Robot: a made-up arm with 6 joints. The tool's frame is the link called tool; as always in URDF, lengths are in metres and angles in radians. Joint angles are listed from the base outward.
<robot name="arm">
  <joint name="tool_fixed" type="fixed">
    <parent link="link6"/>
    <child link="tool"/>
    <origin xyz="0 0 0" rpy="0 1.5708 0"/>
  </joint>
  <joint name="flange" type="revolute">
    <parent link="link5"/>
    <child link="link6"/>
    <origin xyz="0 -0.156 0" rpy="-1.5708 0 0"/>
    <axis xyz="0 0 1"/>
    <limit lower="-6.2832" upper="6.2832"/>
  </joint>
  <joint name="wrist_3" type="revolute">
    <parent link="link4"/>
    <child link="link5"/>
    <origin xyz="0 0 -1.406" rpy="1.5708 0 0"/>
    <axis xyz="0 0 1"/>
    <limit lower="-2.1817" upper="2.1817"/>
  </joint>
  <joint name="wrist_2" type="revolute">
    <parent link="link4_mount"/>
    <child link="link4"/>
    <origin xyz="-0.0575 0 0" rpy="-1.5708 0 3.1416"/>
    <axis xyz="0 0 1"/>
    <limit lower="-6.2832" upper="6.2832"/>
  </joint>
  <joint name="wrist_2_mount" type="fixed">
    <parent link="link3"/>
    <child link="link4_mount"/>
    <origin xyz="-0.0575 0 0" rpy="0 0 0"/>
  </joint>
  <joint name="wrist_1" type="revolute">
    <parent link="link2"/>
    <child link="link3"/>
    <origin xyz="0 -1.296 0" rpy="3.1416 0 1.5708"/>
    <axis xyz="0 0 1"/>
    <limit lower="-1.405" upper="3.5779"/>
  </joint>
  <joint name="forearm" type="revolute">
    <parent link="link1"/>
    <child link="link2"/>
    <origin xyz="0.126 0 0" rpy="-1.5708 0 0"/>
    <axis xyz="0 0 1"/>
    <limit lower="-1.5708" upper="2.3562"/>
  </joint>
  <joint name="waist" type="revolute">
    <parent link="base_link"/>
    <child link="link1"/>
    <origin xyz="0 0 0.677" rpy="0 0 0"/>
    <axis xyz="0 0 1"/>
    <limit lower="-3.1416" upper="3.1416"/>
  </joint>
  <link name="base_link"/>
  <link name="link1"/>
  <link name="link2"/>
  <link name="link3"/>
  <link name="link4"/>
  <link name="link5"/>
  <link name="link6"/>
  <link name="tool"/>
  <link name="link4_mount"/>
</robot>
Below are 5 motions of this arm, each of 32 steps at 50 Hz.
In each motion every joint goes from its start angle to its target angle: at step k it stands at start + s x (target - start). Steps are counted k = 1, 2, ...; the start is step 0. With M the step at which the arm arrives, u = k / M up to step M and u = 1 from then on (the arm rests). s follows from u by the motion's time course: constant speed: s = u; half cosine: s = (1 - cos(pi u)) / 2; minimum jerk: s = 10 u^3 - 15 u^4 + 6 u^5.
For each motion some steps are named. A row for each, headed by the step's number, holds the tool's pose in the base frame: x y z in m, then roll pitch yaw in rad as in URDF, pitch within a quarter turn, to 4 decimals.
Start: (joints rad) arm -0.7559 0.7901 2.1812 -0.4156 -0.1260 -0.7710
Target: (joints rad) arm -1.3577 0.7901 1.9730 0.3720 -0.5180 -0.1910
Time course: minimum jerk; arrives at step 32
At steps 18, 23, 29, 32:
18: 0.6242 -1.3206 3.0856 0.3800 -0.8958 -1.1665
23: 0.4346 -1.4827 3.0529 0.1462 -0.7558 -1.4340
29: 0.3155 -1.5563 3.0335 0.0199 -0.6850 -1.5834
32: 0.3088 -1.5599 3.0324 0.0131 -0.6813 -1.5915

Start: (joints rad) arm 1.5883 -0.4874 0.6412 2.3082 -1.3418 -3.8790
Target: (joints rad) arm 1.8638 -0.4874 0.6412 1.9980 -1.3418 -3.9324
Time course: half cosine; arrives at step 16
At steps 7, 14, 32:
7: 0.1293 -0.0307 3.2114 -2.7843 -0.4609 -0.3458
14: 0.1394 0.0129 3.2017 -2.7854 -0.3923 -0.0219
32: 0.1396 0.0160 3.2010 -2.7849 -0.3875 -0.0002

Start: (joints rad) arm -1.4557 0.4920 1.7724 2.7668 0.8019 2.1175
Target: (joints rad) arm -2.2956 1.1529 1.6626 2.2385 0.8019 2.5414
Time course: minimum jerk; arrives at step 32
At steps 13, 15, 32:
13: -0.2200 -1.7233 2.9670 1.1693 -0.2817 -1.3309
15: -0.4226 -1.8694 2.8315 1.1890 -0.2154 -1.3928
32: -1.6646 -2.0124 1.9817 1.3565 0.0492 -1.6951

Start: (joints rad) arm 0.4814 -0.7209 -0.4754 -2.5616 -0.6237 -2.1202
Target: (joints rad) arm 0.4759 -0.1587 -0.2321 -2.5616 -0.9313 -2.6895
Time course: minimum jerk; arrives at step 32
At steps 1, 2, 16, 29, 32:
1: 0.6070 0.3734 2.2086 -1.8209 -0.7358 0.9279
2: 0.6082 0.3741 2.2086 -1.8198 -0.7356 0.9282
16: 0.9204 0.5451 2.1858 -1.5336 -0.7022 1.0063
29: 1.2373 0.7148 2.0683 -1.2328 -0.6762 1.0738
32: 1.2418 0.7172 2.0659 -1.2283 -0.6759 1.0747

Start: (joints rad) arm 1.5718 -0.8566 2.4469 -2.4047 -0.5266 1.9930
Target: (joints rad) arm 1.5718 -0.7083 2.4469 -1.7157 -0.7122 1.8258
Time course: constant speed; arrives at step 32
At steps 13, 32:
13: -0.0728 -2.3107 1.2669 -3.0797 0.3898 -2.1174
32: -0.0986 -2.2394 1.5108 2.9877 0.1048 -2.2777

